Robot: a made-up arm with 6 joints.
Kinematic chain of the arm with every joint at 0, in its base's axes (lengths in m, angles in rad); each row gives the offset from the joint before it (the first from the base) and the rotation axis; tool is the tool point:
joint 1: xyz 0 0 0.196 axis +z
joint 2: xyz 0 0 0 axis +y
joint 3: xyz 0 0 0.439 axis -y
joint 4: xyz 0 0 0 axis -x
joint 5: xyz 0.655 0 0 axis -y
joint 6: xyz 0 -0.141 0 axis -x
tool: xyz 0 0 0
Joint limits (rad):
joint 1: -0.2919..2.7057
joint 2: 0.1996..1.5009
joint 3: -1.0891..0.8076
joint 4: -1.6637..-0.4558
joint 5: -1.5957..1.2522
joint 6: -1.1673..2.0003
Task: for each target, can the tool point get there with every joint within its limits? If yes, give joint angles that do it. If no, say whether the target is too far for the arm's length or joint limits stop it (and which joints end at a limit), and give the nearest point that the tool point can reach.
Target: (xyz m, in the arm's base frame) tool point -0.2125 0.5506 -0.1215
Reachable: yes | joints 2.0508 0.8320 -0.1469 -1.0853 0.6631 -0.7299
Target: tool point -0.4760 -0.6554 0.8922
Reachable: no: joint limits stop it (at a limit: joint 1, joint 2, joint 3, joint 4) | nearest point -0.6445 0.2857 0.8852 | short by 0.956 m
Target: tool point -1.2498 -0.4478 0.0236
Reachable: no: too far | nearest point -0.8611 0.3867 0.0236 | short by 0.921 m
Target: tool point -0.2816 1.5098 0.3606
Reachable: no: too far | nearest point -0.1841 0.9870 0.3036 | short by 0.535 m
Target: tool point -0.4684 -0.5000 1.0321
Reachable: no: joint limits stop it (at a limit: joint 1, joint 2, joint 3, joint 4) | nearest point -0.6445 0.2857 0.8852 | short by 0.819 m
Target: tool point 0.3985 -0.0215 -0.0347
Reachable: yes | joints 0.0408 0.4176 -0.6147 -1.3001 -0.6081 0.9626
